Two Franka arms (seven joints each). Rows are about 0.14 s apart.
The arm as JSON. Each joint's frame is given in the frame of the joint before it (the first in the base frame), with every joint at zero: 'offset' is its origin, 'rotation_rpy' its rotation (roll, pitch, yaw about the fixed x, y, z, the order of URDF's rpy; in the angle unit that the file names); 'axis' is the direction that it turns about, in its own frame. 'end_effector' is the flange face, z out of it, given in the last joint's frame.
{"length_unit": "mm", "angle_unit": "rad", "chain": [
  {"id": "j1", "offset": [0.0, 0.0, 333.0], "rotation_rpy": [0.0, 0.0, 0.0], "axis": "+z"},
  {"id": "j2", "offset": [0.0, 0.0, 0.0], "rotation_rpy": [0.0, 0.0, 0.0], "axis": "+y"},
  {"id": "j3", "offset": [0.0, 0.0, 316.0], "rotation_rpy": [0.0, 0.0, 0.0], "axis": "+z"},
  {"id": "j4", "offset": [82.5, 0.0, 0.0], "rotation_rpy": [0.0, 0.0, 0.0], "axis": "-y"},
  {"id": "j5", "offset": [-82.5, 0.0, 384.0], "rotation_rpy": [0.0, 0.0, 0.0], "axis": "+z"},
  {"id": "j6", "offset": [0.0, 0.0, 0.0], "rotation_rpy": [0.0, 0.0, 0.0], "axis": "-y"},
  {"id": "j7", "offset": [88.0, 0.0, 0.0], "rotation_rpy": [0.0, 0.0, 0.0], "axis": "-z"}
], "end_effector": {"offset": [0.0, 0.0, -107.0], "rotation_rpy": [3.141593, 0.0, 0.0]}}
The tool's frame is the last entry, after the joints.
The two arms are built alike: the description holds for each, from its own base.
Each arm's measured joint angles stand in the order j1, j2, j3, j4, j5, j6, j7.
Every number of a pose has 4 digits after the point.
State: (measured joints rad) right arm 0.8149 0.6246 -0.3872 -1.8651 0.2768 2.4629 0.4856; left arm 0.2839 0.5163 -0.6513 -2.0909 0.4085 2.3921 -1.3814
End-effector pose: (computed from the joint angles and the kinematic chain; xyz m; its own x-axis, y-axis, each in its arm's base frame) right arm 0.5777 0.2783 0.2029 0.9783 -0.2001 0.0534 -0.2014 -0.9793 0.0206; left arm 0.5360 -0.2026 0.2126 0.7290 0.6816 -0.0634 0.6796 -0.7317 -0.0526
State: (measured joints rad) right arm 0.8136 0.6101 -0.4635 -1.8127 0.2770 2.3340 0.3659; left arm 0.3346 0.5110 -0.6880 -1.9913 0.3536 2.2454 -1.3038
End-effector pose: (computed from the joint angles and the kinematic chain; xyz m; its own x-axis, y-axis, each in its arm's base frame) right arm 0.6000 0.2470 0.2315 0.9902 -0.1383 0.0171 -0.1391 -0.9885 0.0602; left arm 0.5638 -0.1855 0.2459 0.7231 0.6843 -0.0940 0.6794 -0.7292 -0.0822
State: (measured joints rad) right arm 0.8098 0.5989 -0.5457 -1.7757 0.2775 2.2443 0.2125; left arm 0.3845 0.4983 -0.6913 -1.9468 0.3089 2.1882 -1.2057
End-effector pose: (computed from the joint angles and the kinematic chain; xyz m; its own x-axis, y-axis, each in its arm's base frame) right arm 0.6197 0.2072 0.2585 0.9985 -0.0539 -0.0050 -0.0532 -0.9945 0.0898; left arm 0.5820 -0.1553 0.2652 0.7288 0.6746 -0.1177 0.6707 -0.7378 -0.0755
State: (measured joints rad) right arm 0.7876 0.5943 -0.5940 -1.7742 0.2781 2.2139 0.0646; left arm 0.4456 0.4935 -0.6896 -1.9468 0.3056 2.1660 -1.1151
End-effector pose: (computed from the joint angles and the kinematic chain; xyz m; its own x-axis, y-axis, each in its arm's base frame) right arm 0.6300 0.1669 0.2678 0.9993 0.0280 -0.0253 0.0306 -0.9939 0.1062; left arm 0.5884 -0.1177 0.2656 0.7446 0.6545 -0.1312 0.6496 -0.7557 -0.0829
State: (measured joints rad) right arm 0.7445 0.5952 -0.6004 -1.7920 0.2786 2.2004 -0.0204; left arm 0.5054 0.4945 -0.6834 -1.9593 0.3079 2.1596 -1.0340
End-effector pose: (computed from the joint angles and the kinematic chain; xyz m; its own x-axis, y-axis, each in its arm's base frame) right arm 0.6313 0.1323 0.2602 0.9964 0.0564 -0.0627 0.0630 -0.9920 0.1090; left arm 0.5897 -0.0796 0.2588 0.7555 0.6383 -0.1477 0.6325 -0.7694 -0.0898
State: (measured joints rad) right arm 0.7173 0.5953 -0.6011 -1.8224 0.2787 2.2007 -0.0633; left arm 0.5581 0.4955 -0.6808 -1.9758 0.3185 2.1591 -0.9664
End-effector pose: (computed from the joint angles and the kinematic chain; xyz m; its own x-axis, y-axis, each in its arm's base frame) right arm 0.6261 0.1089 0.2484 0.9936 0.0612 -0.0953 0.0716 -0.9913 0.1102; left arm 0.5874 -0.0482 0.2517 0.7684 0.6198 -0.1593 0.6128 -0.7844 -0.0959
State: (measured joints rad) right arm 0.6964 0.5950 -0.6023 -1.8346 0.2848 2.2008 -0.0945; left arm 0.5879 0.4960 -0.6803 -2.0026 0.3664 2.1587 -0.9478
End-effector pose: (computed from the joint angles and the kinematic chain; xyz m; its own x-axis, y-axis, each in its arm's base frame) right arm 0.6248 0.0931 0.2440 0.9921 0.0628 -0.1086 0.0742 -0.9918 0.1042; left arm 0.5797 -0.0314 0.2413 0.7841 0.6017 -0.1522 0.5880 -0.7986 -0.1282
